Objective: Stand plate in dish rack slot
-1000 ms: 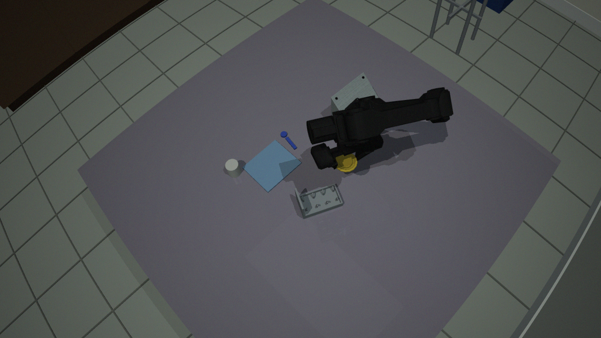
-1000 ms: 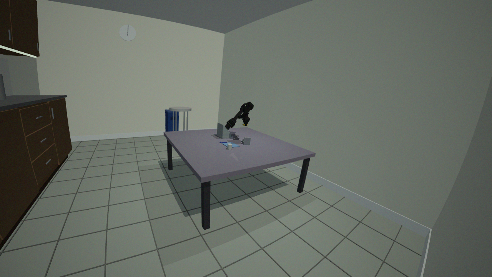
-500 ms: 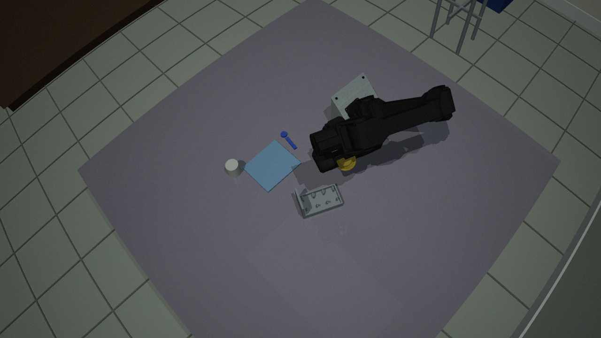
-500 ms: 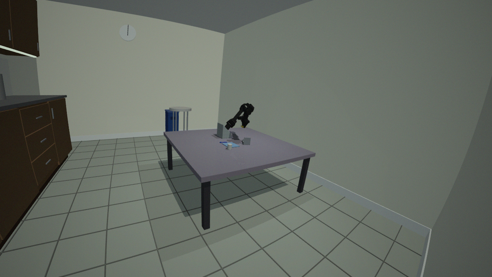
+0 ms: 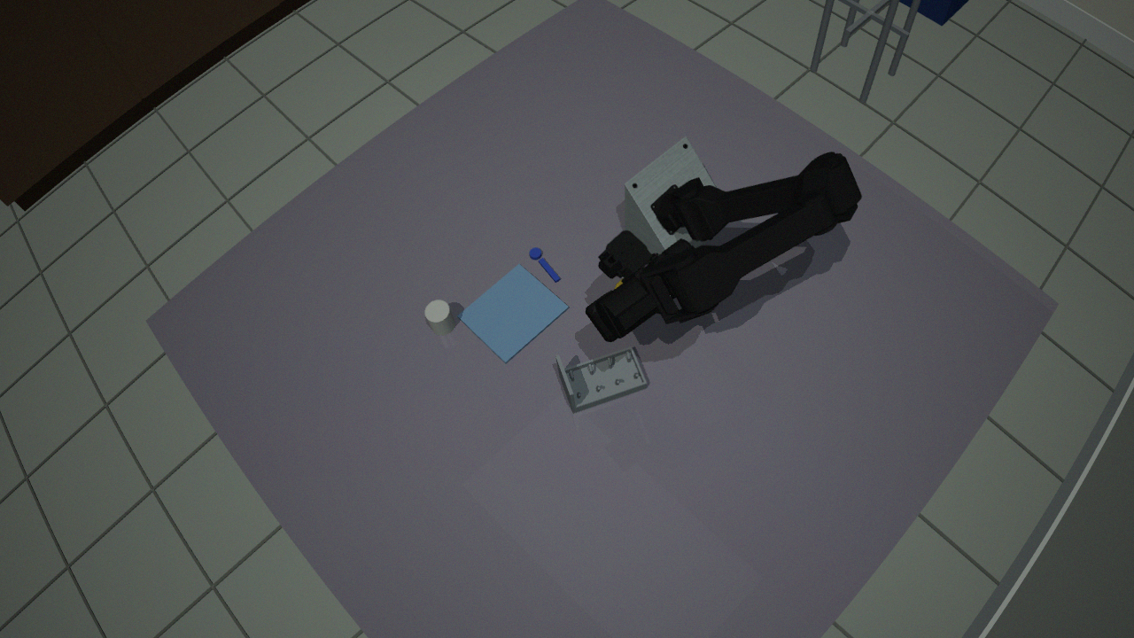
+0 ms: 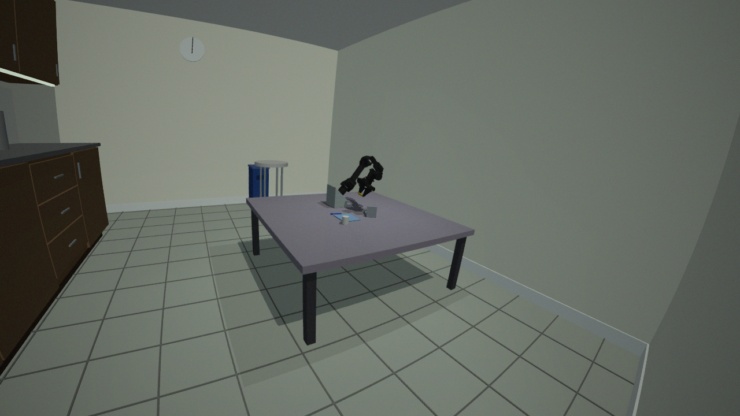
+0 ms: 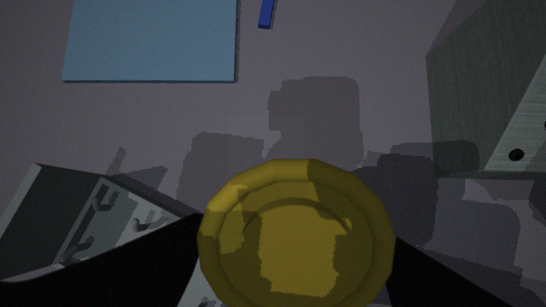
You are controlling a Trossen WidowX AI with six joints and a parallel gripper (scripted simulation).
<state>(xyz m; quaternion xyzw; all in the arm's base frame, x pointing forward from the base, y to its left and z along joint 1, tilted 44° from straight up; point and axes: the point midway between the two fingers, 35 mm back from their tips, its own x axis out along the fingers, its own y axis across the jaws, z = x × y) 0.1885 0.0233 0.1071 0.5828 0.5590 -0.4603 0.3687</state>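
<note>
My gripper tip is now 10 cm short of the grey dish rack, 10 cm above it and 3 cm to the right of it. Round my gripper tip: yellow plate 1 cm above; then light blue mat 18 cm to the right, 12 cm below, 11 cm ahead; then blue spoon 22 cm to the right, 12 cm below.
</note>
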